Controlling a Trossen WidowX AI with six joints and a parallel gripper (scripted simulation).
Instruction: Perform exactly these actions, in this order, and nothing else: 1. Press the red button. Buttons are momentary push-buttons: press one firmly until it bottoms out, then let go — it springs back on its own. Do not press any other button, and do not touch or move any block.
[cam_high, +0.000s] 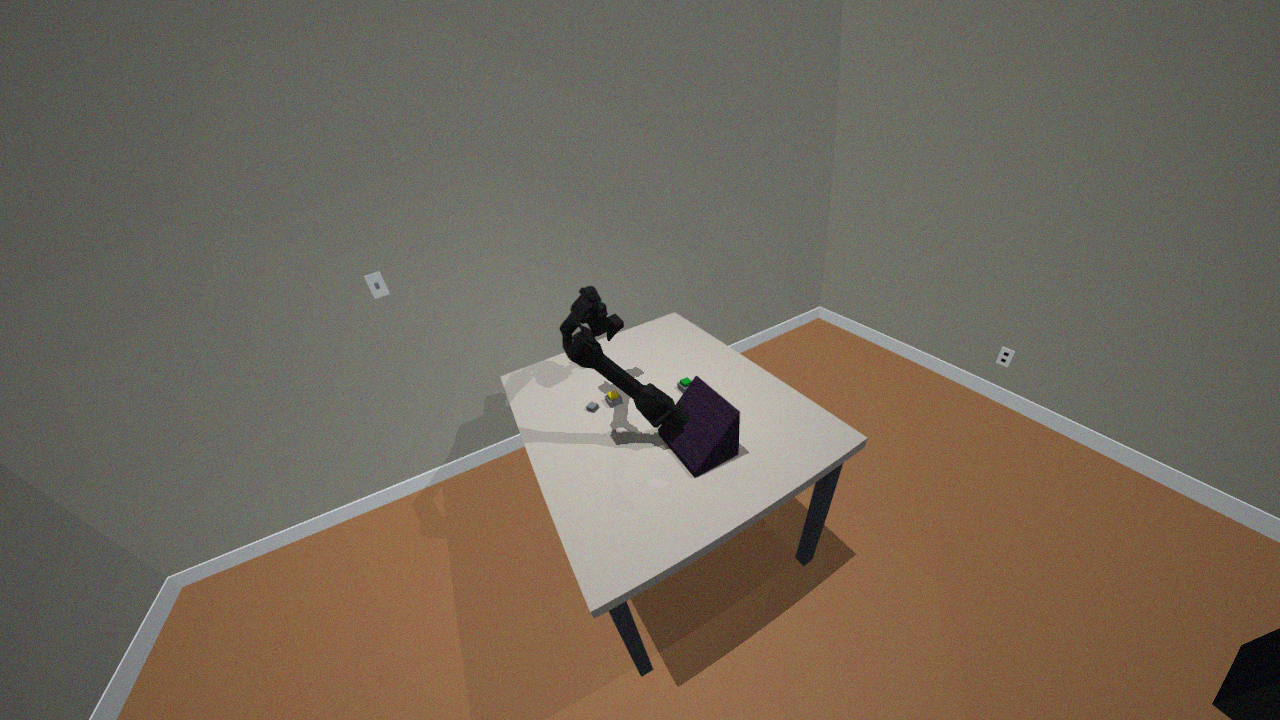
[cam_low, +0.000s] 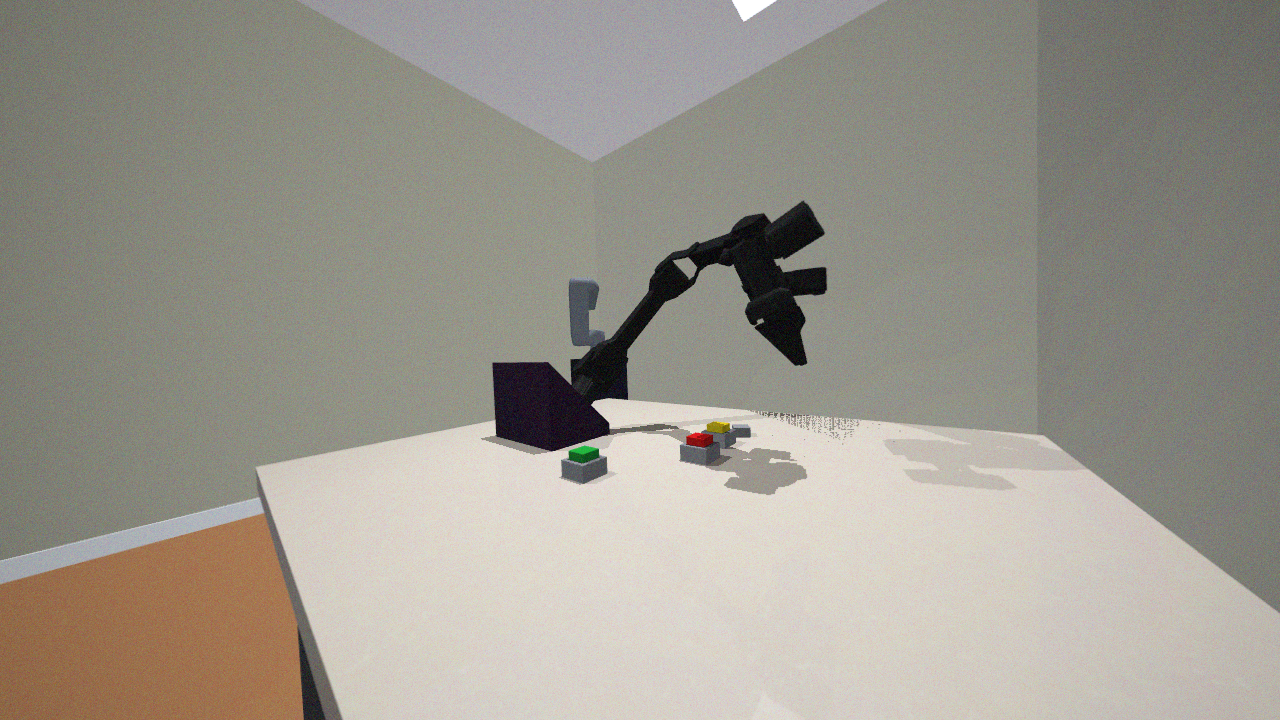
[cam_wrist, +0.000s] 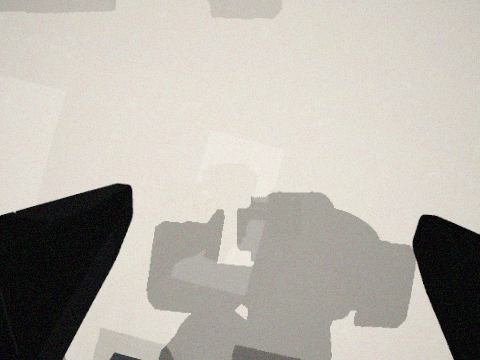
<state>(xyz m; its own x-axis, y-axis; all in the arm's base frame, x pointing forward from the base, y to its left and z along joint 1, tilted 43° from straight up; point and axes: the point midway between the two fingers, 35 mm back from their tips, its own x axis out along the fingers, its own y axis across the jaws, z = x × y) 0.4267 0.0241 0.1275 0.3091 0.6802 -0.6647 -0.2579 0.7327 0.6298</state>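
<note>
Now: gripper tip 140 mm past the red button, 70 mm to the left of it and 120 mm above it. The rest, counted from my gripper tip: grey block: 160 mm behind, 100 mm to the left, 140 mm below; yellow button: 160 mm behind, 20 mm to the left, 120 mm below; green button: 230 mm behind, 240 mm to the right, 120 mm below.
</note>
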